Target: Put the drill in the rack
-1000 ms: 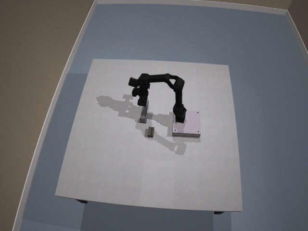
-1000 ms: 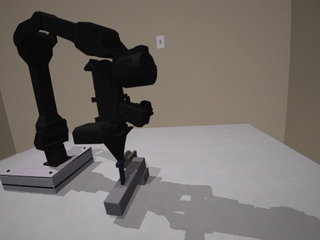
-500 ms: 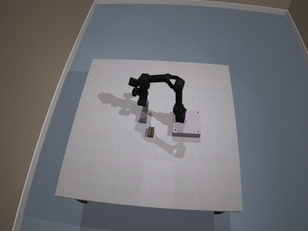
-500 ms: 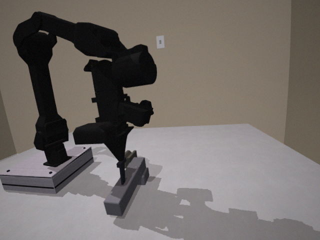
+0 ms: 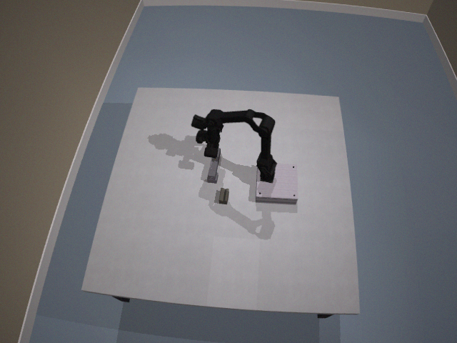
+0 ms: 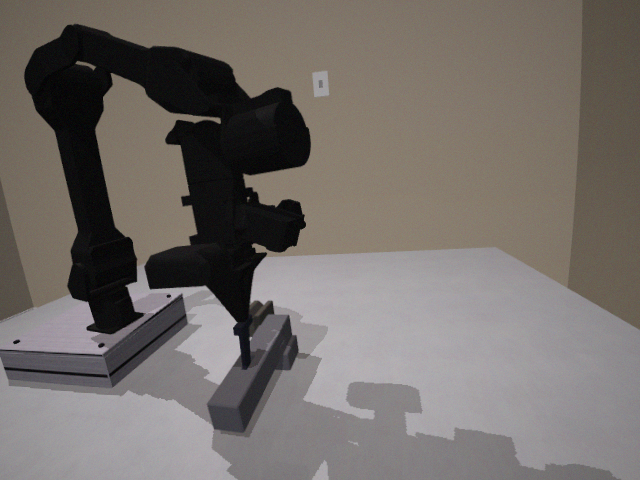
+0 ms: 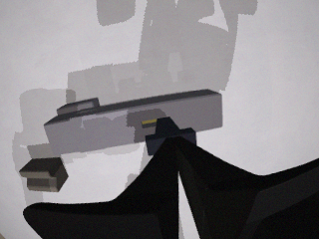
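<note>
Right now the dark blue drill is 30 mm below my gripper tip. Round my gripper tip: rack: 110 mm behind, 190 mm to the left, 100 mm below; then grey housing block: 10 mm behind, 40 mm to the left, 80 mm below.
</note>
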